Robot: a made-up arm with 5 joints. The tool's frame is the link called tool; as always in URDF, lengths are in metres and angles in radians. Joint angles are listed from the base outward.
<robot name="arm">
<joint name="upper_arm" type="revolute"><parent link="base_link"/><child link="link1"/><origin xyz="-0.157 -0.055 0.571"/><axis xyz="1 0 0"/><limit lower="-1.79" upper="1.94"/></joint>
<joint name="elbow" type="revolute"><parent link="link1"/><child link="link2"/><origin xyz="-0.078 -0.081 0.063"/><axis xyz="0 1 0"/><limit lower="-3.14" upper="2.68"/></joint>
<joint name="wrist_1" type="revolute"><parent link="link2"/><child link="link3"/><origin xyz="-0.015 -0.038 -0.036"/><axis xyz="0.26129 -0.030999 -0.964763"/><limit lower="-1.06" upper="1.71"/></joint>
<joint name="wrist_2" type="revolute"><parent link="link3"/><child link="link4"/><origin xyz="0.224 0.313 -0.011"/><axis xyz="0 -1 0"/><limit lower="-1.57" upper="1.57"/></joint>
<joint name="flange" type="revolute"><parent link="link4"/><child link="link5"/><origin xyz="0.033 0.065 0.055"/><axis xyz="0 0 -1"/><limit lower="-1.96" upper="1.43"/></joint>
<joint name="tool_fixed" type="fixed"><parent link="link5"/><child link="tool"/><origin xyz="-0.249 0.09 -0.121" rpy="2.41 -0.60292 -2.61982"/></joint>
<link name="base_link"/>
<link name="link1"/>
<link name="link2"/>
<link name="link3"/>
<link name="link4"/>
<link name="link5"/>
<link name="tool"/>
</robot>
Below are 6 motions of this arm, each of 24 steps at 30 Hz.
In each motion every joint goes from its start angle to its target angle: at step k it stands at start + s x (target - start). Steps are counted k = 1, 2, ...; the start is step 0. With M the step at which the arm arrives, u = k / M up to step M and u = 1 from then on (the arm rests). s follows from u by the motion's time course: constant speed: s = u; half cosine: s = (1 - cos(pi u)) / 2; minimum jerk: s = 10 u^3 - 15 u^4 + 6 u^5.
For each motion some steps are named. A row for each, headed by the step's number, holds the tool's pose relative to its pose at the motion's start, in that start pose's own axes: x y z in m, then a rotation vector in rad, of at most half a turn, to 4 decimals.
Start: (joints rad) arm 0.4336 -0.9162 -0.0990 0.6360 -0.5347
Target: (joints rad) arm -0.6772 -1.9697 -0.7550 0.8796 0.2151
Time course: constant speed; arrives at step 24
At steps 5, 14, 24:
5: -0.0058 0.0261 0.0594 0.2720 -0.0829 -0.1730
14: 0.0145 0.0281 0.1875 0.6323 -0.2451 -0.6389
24: 0.0445 -0.0422 0.3112 0.8024 -0.3686 -1.3205

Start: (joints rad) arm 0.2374 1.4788 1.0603 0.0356 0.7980
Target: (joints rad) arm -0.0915 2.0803 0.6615 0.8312 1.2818
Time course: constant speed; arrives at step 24
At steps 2, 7, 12, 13, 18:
2: -0.0292 -0.0170 0.0167 0.0036 -0.0803 -0.0009
7: -0.0975 -0.0629 0.0486 0.0096 -0.2633 -0.0113
12: -0.1556 -0.1116 0.0694 0.0101 -0.4197 -0.0311
13: -0.1657 -0.1215 0.0725 0.0094 -0.4477 -0.0360
18: -0.2074 -0.1707 0.0845 0.0003 -0.5710 -0.0631

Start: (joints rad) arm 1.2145 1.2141 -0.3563 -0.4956 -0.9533
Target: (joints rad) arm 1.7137 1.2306 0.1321 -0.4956 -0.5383
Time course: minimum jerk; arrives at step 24
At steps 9, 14, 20, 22, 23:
9: 0.0021 0.0231 -0.0062 -0.0343 -0.1011 0.0032
14: 0.0076 0.0561 -0.0216 -0.1051 -0.2261 -0.0066
20: 0.0150 0.0841 -0.0407 -0.1834 -0.3130 -0.0224
22: 0.0159 0.0868 -0.0428 -0.1919 -0.3206 -0.0241
23: 0.0160 0.0872 -0.0432 -0.1932 -0.3217 -0.0243

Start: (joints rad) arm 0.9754 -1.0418 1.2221 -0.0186 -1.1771
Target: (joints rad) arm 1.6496 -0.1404 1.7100 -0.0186 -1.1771
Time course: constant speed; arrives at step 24
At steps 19, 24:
19: 0.1425 -0.1338 0.1641 -0.9175 -0.0845 0.6324
24: 0.1772 -0.1288 0.2257 -1.1532 -0.0554 0.7793

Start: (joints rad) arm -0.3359 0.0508 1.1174 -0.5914 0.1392
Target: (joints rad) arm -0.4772 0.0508 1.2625 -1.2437 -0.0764
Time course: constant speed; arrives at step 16
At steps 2, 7, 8, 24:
2: 0.0162 0.0062 -0.0132 -0.0185 0.0618 0.0179
7: 0.0562 0.0226 -0.0501 -0.0725 0.2174 0.0514
8: 0.0640 0.0260 -0.0582 -0.0846 0.2487 0.0562
24: 0.1239 0.0504 -0.1301 -0.1943 0.4989 0.0709

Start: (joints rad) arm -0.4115 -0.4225 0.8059 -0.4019 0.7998
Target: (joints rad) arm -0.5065 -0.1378 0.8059 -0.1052 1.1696
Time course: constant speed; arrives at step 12
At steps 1, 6, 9, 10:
1: -0.0190 0.0008 0.0077 -0.0096 -0.0410 0.0188
6: -0.1157 -0.0009 0.0356 -0.0596 -0.2477 0.1008
9: -0.1739 -0.0063 0.0439 -0.0913 -0.3723 0.1401
10: -0.1931 -0.0087 0.0453 -0.1023 -0.4138 0.1515

